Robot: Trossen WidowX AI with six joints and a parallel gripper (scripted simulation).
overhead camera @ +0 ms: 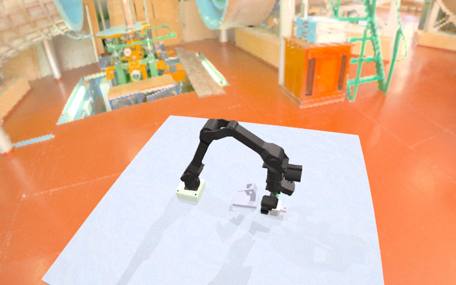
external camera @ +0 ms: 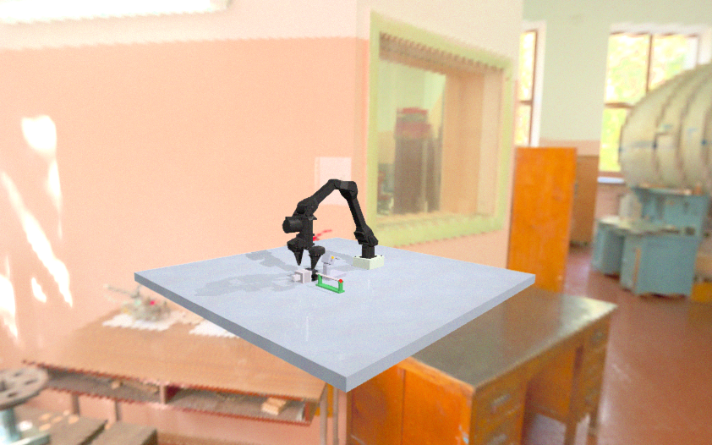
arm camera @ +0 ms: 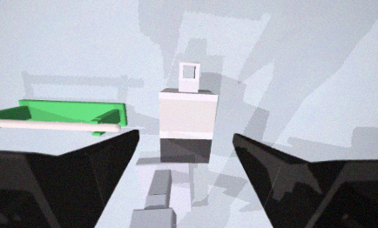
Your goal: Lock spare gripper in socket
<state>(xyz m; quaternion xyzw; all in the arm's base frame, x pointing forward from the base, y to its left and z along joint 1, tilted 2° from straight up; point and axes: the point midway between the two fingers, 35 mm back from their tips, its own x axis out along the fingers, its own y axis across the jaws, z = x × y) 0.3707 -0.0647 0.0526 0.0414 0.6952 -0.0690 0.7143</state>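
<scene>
Now: gripper tip 1 cm short of the spare gripper and 3 cm above it. From my gripper tip the other things lie so: green cradle: 2 cm ahead, 15 cm to the left, 3 cm below; then mount: 11 cm behind, 5 cm to the left, 1 cm below.
</scene>
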